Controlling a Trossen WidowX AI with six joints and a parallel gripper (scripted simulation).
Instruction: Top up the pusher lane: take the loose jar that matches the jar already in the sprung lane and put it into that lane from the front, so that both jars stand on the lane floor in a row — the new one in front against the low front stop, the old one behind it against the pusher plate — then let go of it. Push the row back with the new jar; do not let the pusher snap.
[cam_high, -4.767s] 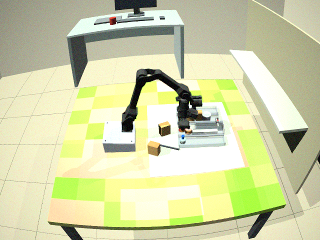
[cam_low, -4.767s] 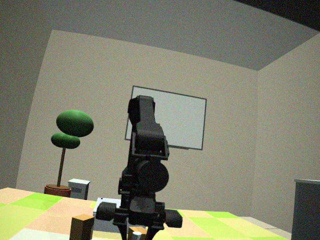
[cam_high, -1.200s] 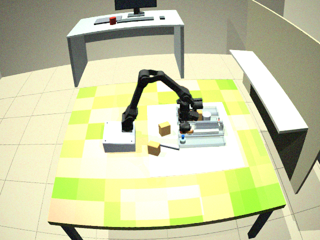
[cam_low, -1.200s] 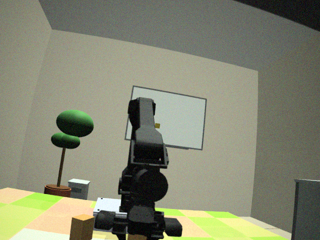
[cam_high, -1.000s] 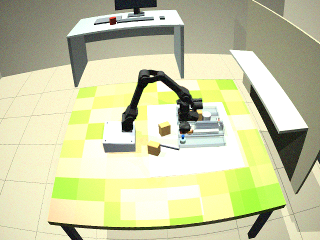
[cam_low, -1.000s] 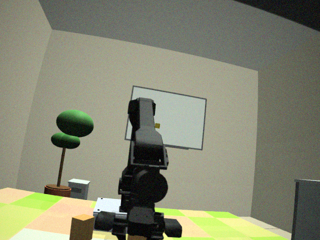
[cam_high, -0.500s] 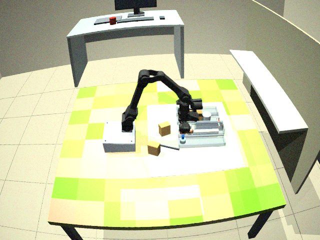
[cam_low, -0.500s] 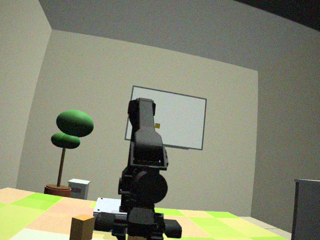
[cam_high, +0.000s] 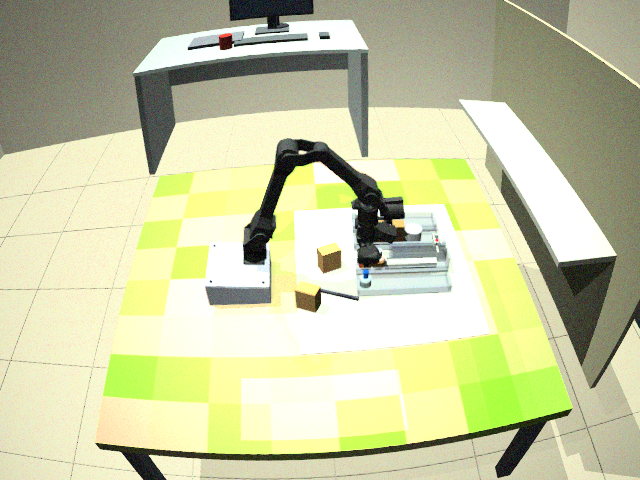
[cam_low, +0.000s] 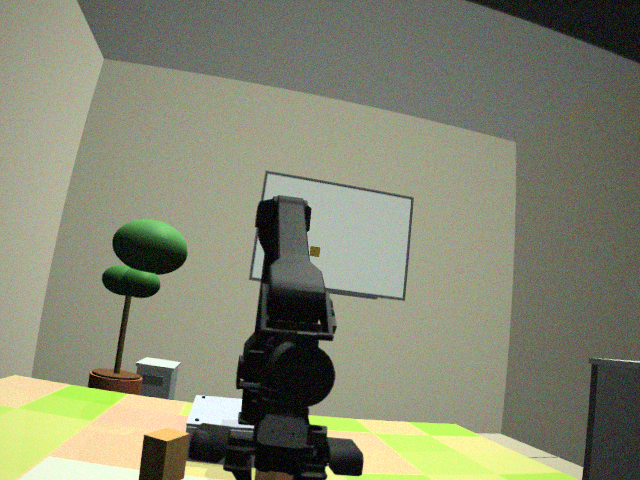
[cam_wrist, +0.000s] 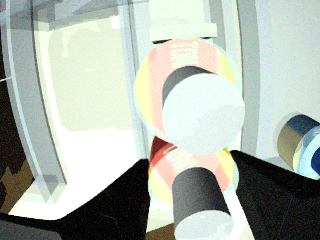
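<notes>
The thin dark rod is 100 mm to the right of my gripper tip, 100 mm behind it and 20 mm below it. Round my gripper tip: grey lane fixture: 140 mm ahead, 20 mm to the left, 10 mm below.
</notes>
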